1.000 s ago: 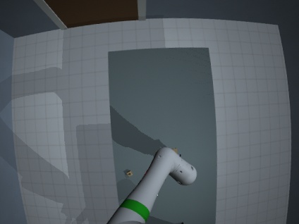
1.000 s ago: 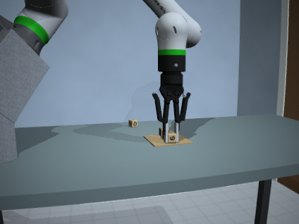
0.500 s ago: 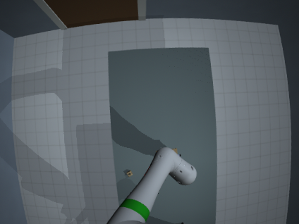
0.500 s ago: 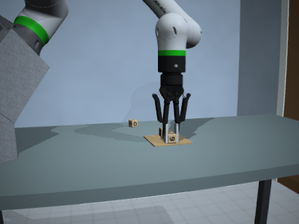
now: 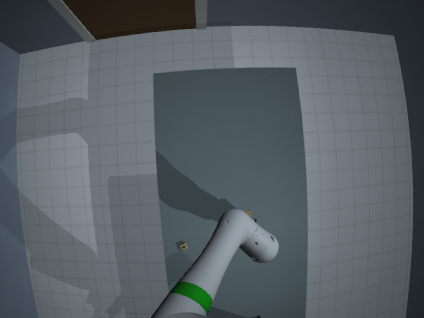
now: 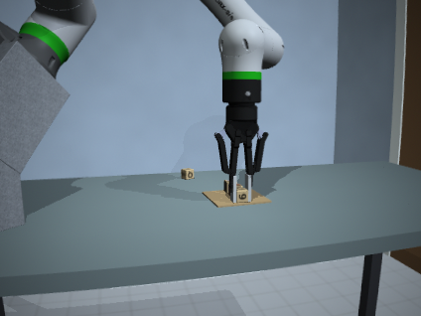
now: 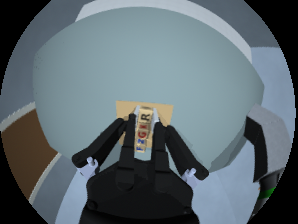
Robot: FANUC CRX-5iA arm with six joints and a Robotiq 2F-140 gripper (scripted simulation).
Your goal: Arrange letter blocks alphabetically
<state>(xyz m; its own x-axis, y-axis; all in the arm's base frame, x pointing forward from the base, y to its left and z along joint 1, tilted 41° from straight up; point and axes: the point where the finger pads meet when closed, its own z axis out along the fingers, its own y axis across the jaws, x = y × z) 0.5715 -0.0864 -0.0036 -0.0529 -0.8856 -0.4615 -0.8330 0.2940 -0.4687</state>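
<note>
My gripper is now 5 cm to the right of the tan mat and 4 cm above it.
</note>
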